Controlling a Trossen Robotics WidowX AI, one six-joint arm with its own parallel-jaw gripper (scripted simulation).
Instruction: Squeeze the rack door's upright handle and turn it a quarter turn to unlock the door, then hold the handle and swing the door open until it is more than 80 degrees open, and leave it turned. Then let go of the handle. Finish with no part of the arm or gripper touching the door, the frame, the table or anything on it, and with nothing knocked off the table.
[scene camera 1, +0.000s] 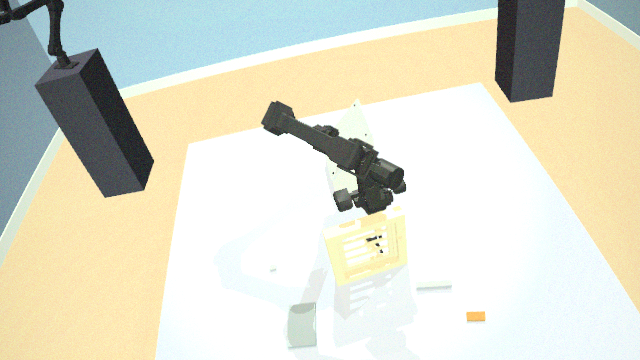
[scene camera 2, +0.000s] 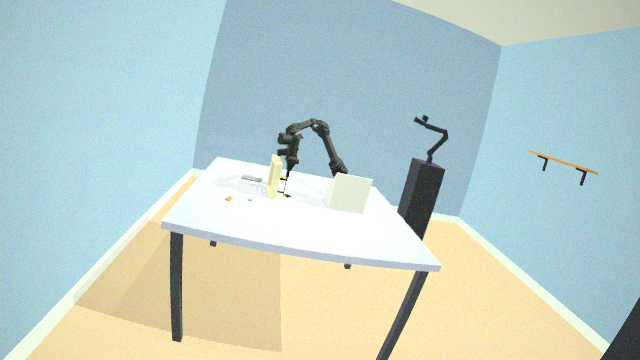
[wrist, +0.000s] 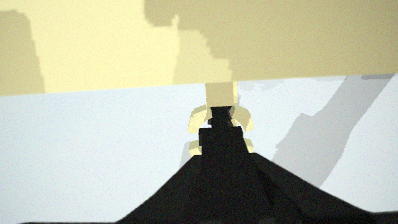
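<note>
You'd find the gripper (scene camera 1: 372, 213) there, and the wrist view has the gripper too, at (wrist: 224, 162).
</note>
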